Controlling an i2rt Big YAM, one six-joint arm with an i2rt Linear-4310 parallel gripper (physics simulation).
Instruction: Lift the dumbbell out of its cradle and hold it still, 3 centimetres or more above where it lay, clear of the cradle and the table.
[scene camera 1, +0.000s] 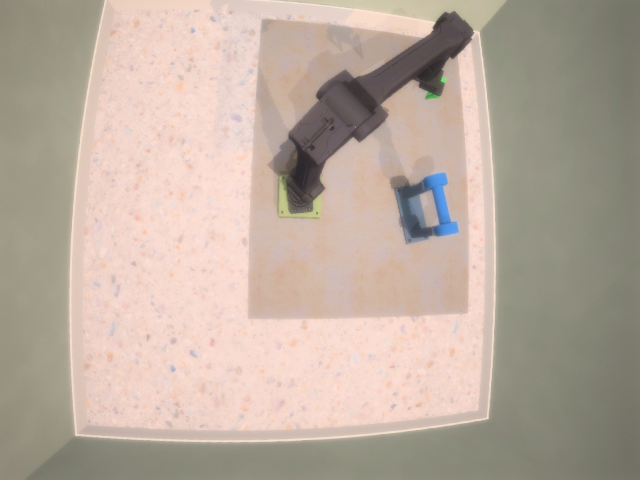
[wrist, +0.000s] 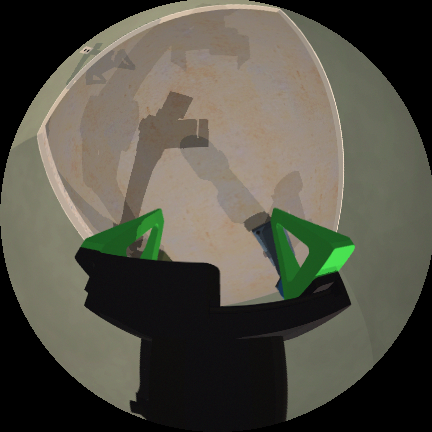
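Where they show: gripper, fingertip midpoint: (scene camera 1: 411, 91) (wrist: 216, 213); arm's base at its link origin: (scene camera 1: 299, 196).
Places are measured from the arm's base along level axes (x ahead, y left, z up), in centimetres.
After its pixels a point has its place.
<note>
The blue dumbbell (scene camera 1: 441, 204) @(x 43.3, y -9.6, z 17.7 cm) rests across the two uprights of its cradle at the right of the mat in the scene view. The cradle's grey-blue base plate (scene camera 1: 408, 233) @(x 41.5, y -17.2, z -4.7 cm) (wrist: 265, 242) @(x 40.7, y -5.8, z -4.7 cm) lies on the mat, with dark uprights. In the wrist view the base shows partly behind the right green finger, and a sliver of blue shows low beside that finger; the rest is hidden. My gripper (scene camera 1: 435, 88) (wrist: 216, 213) @(x 37.7, y 27.2, z 19.9 cm) is open and empty. It hangs above the mat's top right part in the scene view, well apart from the dumbbell, with its green fingers partly hidden by the arm.
The dark arm (scene camera 1: 346, 100) @(x 5.9, y 3.9, z 54.0 cm) reaches from its yellow-green base plate (scene camera 1: 315, 212) @(x 5.0, y -6.3, z -0.1 cm) toward the top right corner. The grey-brown mat (scene camera 1: 356, 279) @(x 18.5, y -32.6, z -5.4 cm) lies on the speckled table (scene camera 1: 170, 289). The table's right rim (scene camera 1: 490, 258) runs close beside the mat. Arm shadows fall across the mat.
</note>
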